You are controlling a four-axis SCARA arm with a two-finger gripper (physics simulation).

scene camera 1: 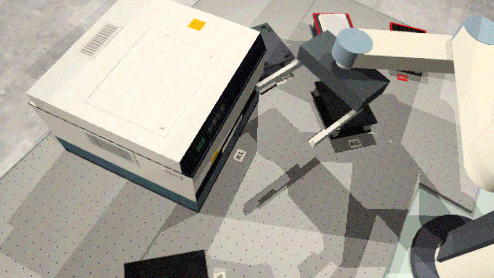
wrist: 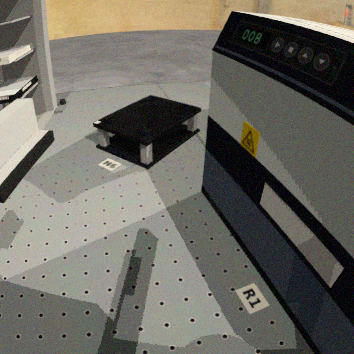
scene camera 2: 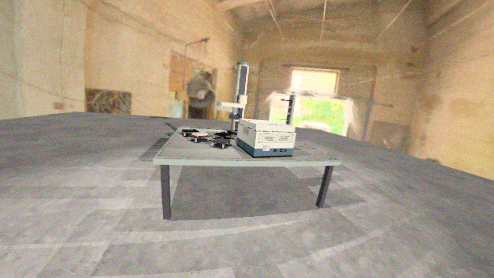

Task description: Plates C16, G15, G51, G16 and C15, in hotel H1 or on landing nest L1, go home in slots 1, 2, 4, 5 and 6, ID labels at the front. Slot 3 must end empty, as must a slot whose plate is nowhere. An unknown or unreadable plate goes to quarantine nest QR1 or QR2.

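Seen in the pictures: gripper, fingertip midpoint: (scene camera 1: 283, 115) (wrist: 214, 124); arm's base, link origin: (scene camera 1: 460, 267) (scene camera 2: 236, 133).
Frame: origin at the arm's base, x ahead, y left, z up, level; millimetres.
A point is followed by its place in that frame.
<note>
My gripper (scene camera 1: 286, 116) {x 517, y 18, z 224 mm} is open and empty, its two long pale fingers held above the table between the white instrument and the RG nest. In the wrist view part of one finger shows at the left edge. A hotel (wrist: 44, 60) {x 327, y 577, z 144 mm} stands at the far left there; a white plate (wrist: 16, 54) {x 289, y 493, z 183 mm} and, below it, a black-and-white plate (wrist: 19, 90) {x 287, y 481, z 110 mm} show on its shelves, their labels too small to read. A pale plate (scene camera 1: 334, 22) {x 583, y -479, z 83 mm} (scene camera 2: 200, 134) {x 611, y -459, z 81 mm} lies on a red-edged nest at the back. A second red-edged nest (scene camera 1: 407, 27) {x 379, y -636, z 64 mm} is partly hidden by the arm.
The white instrument (scene camera 1: 135, 75) {x 799, y 128, z 258 mm} (scene camera 2: 265, 135) {x 1004, y 3, z 183 mm} (wrist: 280, 125) {x 607, y 101, z 177 mm}, with a green 008 display, stands by the R1 label (scene camera 1: 239, 155) {x 591, y 47, z 13 mm} (wrist: 252, 298) {x 591, y 45, z 13 mm}. Black nest N6 (scene camera 1: 167, 265) {x 564, y 362, z 63 mm} (wrist: 150, 115) {x 541, y 386, z 63 mm} stands nearby. The RG nest (scene camera 1: 325, 107) {x 468, y -181, z 61 mm} is under the hand. Another dark nest (scene camera 1: 272, 45) {x 698, y -293, z 63 mm} stands behind the instrument.
</note>
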